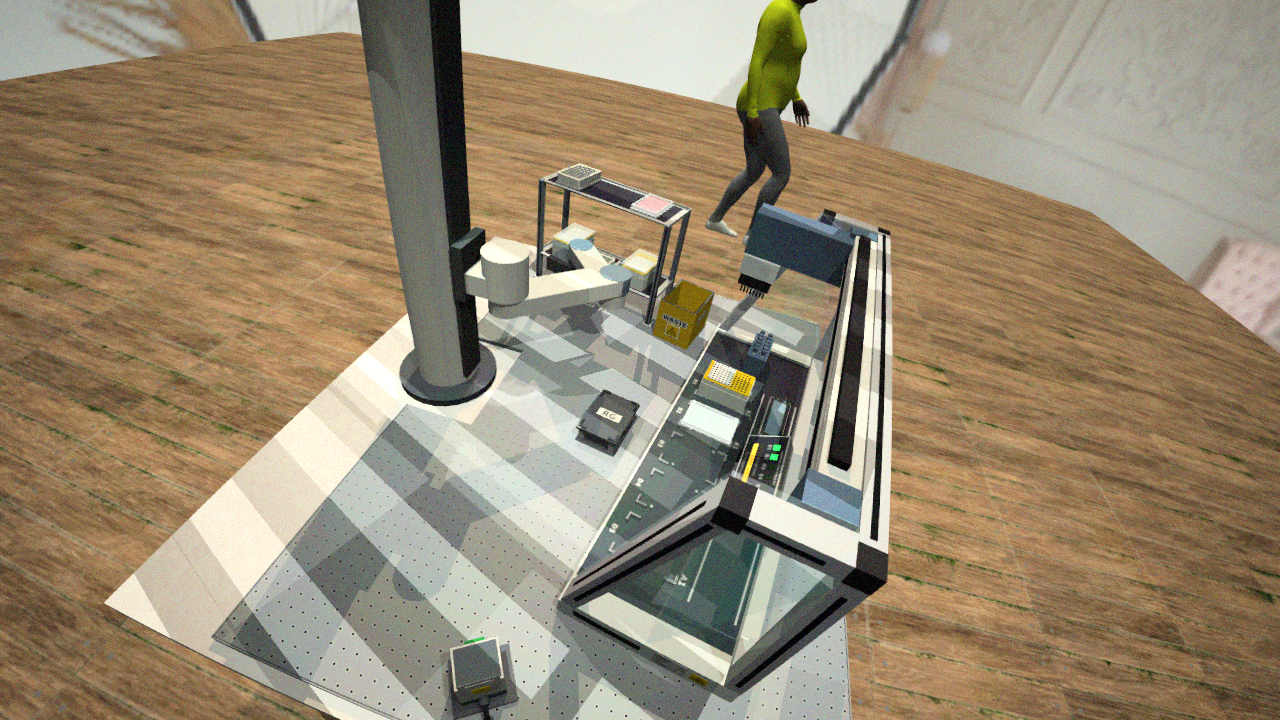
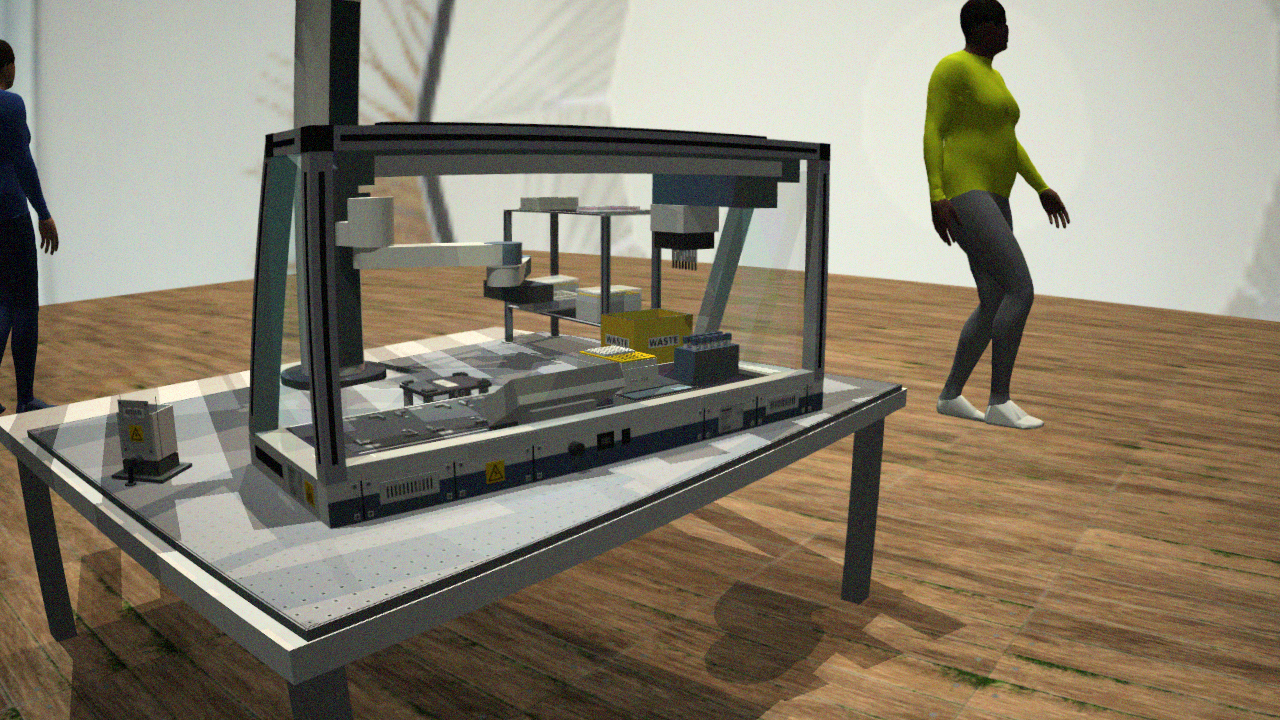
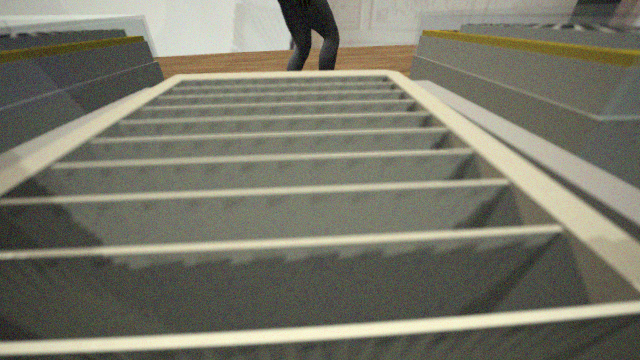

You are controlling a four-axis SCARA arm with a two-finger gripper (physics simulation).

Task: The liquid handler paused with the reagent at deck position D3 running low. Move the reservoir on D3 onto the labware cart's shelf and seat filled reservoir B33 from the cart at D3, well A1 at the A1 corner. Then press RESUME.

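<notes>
My gripper is shut on a pale reservoir with several long troughs. It holds it level at the lower shelf of the labware cart, between two boxes: a left one and a right one, each with a yellow strip. Whether its underside touches the shelf is hidden. No label reads on it, so I cannot tell which reservoir it is. Position D3 on the liquid handler deck shows no labware. A panel with green lights stands beside the deck. The RESUME button cannot be made out.
The cart's upper shelf carries a grey gridded block and a pink plate, above the arm. A yellow waste bin stands beside the cart. The RG stand is near the deck. A person is behind.
</notes>
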